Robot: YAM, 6 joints.
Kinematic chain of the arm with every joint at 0, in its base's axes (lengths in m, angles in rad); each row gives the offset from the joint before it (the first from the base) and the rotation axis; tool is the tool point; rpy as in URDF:
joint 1: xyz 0 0 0.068 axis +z
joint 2: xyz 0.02 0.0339 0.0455 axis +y
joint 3: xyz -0.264 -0.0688 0 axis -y
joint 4: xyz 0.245 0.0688 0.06 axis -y
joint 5: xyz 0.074 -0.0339 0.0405 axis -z
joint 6: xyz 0.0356 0 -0.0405 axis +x
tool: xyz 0 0 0 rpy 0 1.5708 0
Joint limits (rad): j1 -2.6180..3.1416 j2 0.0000..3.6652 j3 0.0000..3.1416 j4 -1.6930..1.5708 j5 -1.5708..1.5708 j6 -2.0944..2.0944
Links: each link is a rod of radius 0.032 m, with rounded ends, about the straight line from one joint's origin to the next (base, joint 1, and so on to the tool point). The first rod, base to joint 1, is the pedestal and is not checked.
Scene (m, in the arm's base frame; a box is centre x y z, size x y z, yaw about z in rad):
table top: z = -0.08
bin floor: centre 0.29 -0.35 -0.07 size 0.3 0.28 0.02 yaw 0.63
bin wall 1: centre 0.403 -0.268 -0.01 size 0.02 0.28 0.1 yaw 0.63
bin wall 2: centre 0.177 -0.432 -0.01 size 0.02 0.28 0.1 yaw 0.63
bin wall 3: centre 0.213 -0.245 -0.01 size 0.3 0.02 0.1 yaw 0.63
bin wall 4: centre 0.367 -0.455 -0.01 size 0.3 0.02 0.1 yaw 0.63
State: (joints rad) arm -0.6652 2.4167 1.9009 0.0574 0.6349 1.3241
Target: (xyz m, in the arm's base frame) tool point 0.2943 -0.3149 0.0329
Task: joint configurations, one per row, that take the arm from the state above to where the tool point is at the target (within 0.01 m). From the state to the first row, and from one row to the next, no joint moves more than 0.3 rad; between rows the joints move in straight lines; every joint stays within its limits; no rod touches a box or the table.
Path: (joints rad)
1: -0.7164 2.3869 1.6286 -0.0498 0.6545 1.3241
2: -0.7676 2.3570 1.3563 -0.1570 0.6742 1.3241

